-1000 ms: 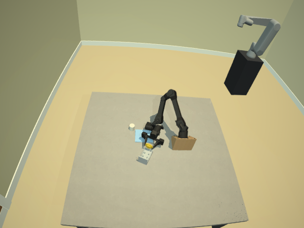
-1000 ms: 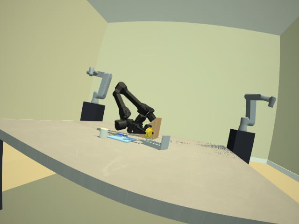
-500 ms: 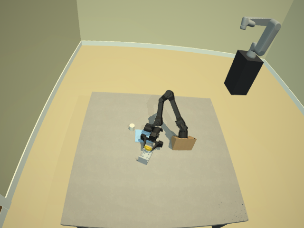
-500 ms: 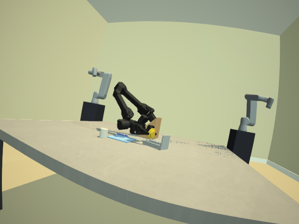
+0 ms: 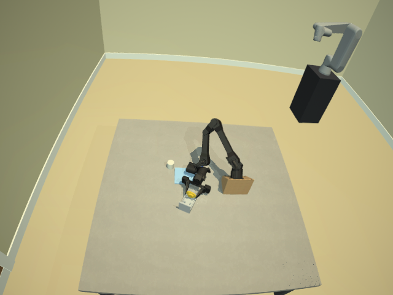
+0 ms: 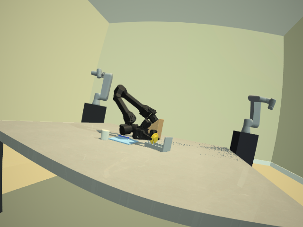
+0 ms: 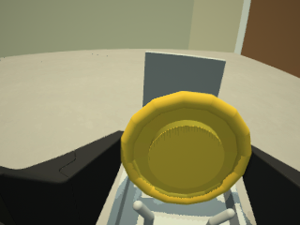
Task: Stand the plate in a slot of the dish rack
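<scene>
The yellow plate lies 1 cm to the right of my gripper tip. From my gripper tip the other things lie so: grey dish rack 1 cm ahead, 2 cm to the left, 2 cm below; then blue spoon 11 cm behind, 22 cm to the right, 4 cm below; then light blue mat 18 cm to the right, 5 cm below.
</scene>
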